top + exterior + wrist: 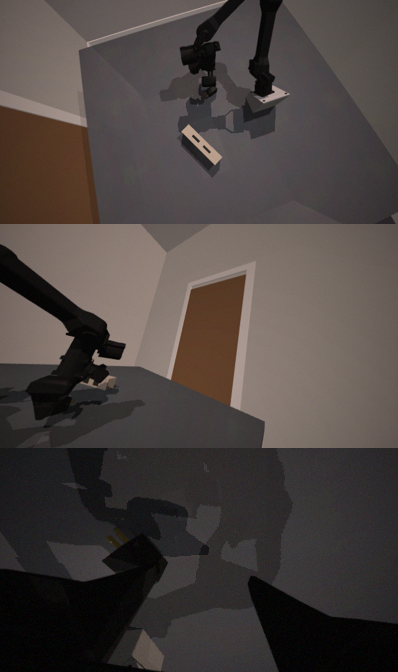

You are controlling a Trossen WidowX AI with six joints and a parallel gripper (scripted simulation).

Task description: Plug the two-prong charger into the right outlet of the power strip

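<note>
My gripper tip is 4 cm short of the dark two-prong charger, 7 cm to the right of it and 2 cm above it.
</note>
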